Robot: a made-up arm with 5 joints.
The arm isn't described. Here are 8 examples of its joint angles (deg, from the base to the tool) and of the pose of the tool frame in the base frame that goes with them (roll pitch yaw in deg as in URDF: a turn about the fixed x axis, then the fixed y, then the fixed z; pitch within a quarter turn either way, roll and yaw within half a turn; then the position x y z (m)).
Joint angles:
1: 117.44 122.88 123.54 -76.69 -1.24
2: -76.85 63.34 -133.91 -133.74 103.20
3: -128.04 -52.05 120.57 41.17 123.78
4: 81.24 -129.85 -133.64 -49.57 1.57
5: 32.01 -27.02 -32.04 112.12 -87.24
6: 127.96 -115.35 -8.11 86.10 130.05
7: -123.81 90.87 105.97 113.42 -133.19
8: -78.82 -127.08 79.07 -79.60 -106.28
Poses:
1: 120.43 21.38 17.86 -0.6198 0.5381 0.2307
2: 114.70 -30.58 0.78 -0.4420 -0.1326 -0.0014
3: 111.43 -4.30 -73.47 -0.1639 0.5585 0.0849
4: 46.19 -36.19 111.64 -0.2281 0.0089 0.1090
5: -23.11 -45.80 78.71 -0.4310 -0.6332 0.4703
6: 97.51 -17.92 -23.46 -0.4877 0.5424 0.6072
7: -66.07 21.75 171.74 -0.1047 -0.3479 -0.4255
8: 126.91 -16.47 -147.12 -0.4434 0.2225 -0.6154
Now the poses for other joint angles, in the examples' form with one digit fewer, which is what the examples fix.
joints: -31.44 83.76 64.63 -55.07 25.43
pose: -61.8 -23.7 23.2 -0.307 -0.832 0.036
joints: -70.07 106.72 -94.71 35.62 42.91
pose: -15.6 57.2 -173.8 -0.030 -0.042 -0.060
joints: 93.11 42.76 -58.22 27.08 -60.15
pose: -66.4 -46.1 87.1 -0.415 -0.217 0.500
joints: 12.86 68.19 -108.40 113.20 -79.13
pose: 173.7 -21.2 150.0 -0.187 -0.313 -0.049
